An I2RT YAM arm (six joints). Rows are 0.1 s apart.
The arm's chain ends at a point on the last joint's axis. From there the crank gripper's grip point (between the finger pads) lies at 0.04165 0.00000 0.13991 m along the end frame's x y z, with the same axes.
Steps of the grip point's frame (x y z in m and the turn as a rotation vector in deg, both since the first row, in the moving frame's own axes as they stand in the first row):
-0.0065 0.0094 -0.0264 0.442 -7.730 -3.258
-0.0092 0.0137 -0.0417 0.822 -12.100 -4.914
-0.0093 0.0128 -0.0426 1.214 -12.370 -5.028
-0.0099 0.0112 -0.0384 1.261 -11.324 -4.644
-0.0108 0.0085 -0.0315 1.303 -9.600 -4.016
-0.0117 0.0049 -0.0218 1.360 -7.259 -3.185
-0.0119 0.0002 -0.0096 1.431 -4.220 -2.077
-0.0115 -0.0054 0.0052 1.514 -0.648 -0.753
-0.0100 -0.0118 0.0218 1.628 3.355 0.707
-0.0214 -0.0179 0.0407 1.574 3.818 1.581
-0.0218 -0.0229 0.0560 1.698 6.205 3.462
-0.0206 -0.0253 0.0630 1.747 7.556 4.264
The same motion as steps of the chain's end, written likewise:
0.0128 0.0123 -0.0307 0.442 -7.730 -3.258
0.0213 0.0180 -0.0473 0.822 -12.100 -4.914
0.0219 0.0181 -0.0482 1.214 -12.370 -5.028
0.0186 0.0166 -0.0438 1.261 -11.324 -4.644
0.0133 0.0138 -0.0364 1.303 -9.600 -4.016
0.0065 0.0101 -0.0259 1.360 -7.259 -3.185
-0.0014 0.0050 -0.0122 1.431 -4.220 -2.077
-0.0099 -0.0012 0.0048 1.514 -0.648 -0.753
-0.0181 -0.0084 0.0245 1.628 3.355 0.707
-0.0307 -0.0154 0.0438 1.574 3.818 1.581
-0.0367 -0.0218 0.0613 1.698 6.205 3.462
-0.0387 -0.0249 0.0697 1.747 7.556 4.264

